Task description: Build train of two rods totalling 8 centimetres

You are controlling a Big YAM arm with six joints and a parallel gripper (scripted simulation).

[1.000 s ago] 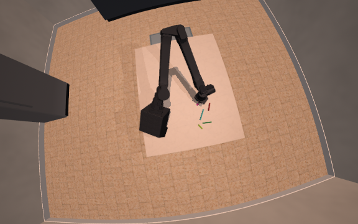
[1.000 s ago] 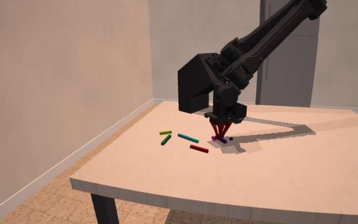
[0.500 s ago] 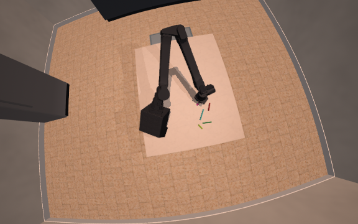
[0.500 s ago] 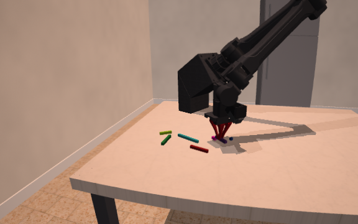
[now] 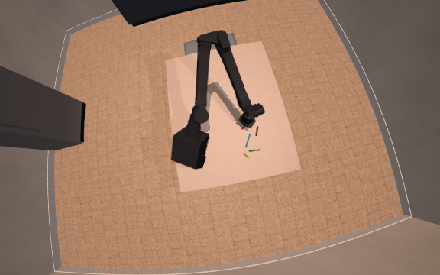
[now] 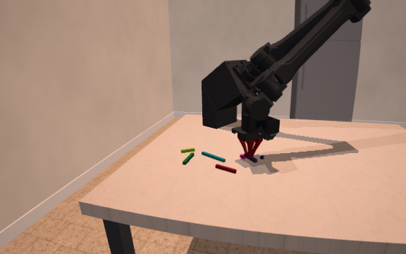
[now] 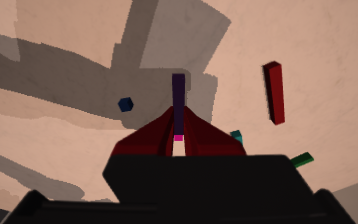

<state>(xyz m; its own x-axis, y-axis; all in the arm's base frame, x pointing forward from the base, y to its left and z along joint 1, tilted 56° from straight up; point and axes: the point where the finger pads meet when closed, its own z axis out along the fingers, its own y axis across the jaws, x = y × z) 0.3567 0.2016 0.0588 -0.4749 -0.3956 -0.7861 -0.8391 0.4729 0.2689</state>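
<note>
My hand is 10 mm to the right of the purple rod and 10 mm above it. Also, from my hand: red rod 90 mm ahead, 40 mm to the right, 20 mm below; then magenta rod 30 mm to the right, 20 mm below, 20 mm behind; then blue rod 50 mm behind, 30 mm to the left, 20 mm below.
</note>
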